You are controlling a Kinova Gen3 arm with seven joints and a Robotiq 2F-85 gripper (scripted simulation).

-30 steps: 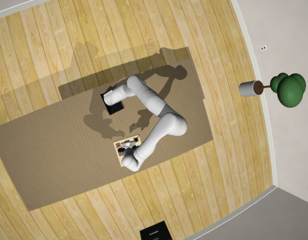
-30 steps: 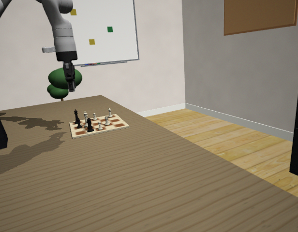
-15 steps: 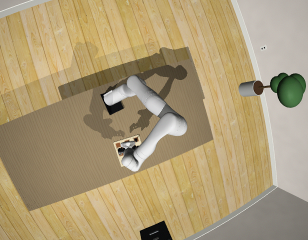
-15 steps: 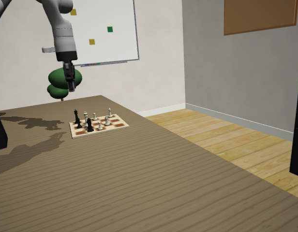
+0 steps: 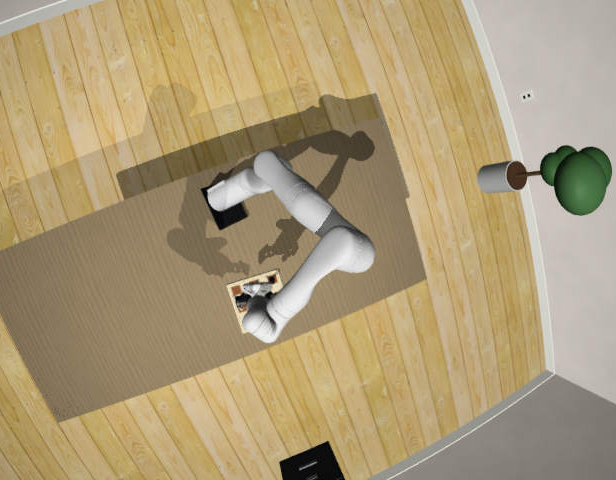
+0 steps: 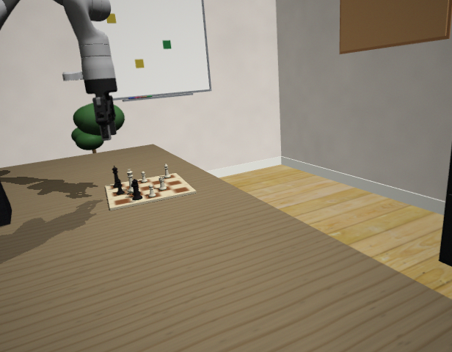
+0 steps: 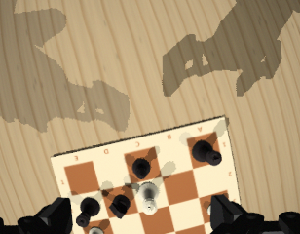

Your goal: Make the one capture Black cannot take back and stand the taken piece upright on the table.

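My hand is 140 mm above the black pawn. Also, from my hand: tall black piece 130 mm below, 70 mm to the left, 10 mm ahead; then tall white piece 130 mm below, 30 mm ahead; then chessboard 160 mm below, 80 mm ahead, 10 mm to the right.
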